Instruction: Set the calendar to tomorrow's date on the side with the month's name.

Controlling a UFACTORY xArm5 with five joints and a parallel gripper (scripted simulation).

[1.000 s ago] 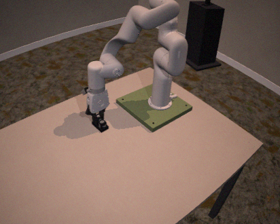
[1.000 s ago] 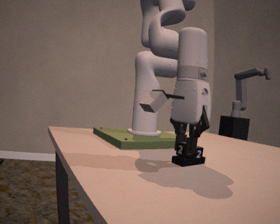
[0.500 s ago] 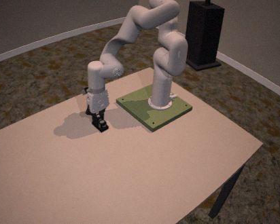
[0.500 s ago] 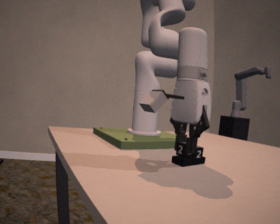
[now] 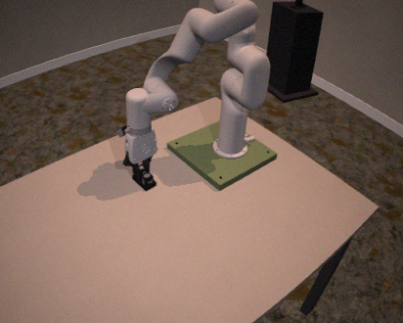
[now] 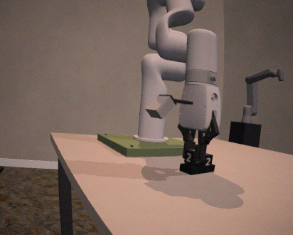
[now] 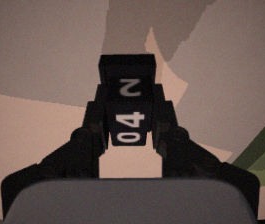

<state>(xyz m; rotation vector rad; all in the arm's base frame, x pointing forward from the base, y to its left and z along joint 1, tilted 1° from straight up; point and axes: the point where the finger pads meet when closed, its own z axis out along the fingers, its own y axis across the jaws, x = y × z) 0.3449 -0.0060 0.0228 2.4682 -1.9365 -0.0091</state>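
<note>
My gripper is now 2 cm to the right of the black calendar tray and 4 cm above it.
</note>
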